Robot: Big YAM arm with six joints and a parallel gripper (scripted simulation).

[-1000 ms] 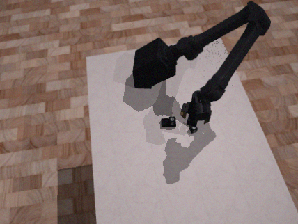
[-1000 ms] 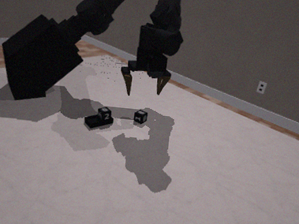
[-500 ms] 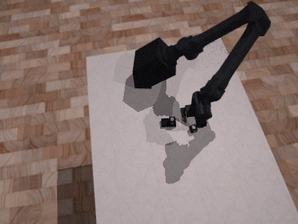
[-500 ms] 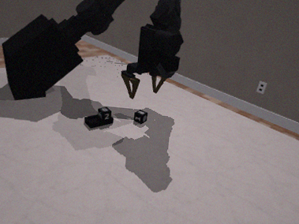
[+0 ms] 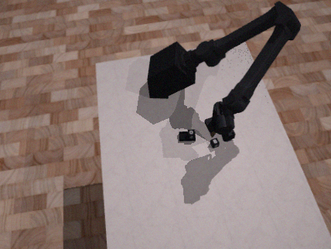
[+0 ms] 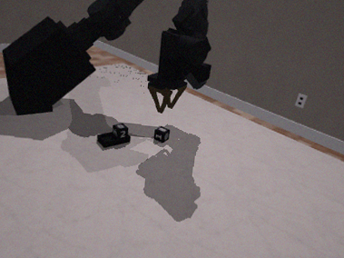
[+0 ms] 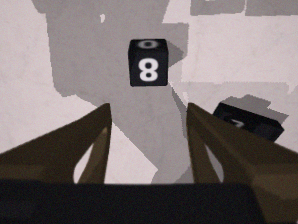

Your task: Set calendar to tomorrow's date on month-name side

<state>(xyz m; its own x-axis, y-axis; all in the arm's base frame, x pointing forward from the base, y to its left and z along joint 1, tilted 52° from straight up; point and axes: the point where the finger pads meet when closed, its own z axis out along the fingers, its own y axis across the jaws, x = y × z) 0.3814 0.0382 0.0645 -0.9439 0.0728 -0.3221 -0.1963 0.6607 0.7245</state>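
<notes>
Now: the black digit cube 9 cm below my hand. The rest, counted from my hand: black tray (12 cm to the right, 9 cm below, 6 cm behind).
</notes>
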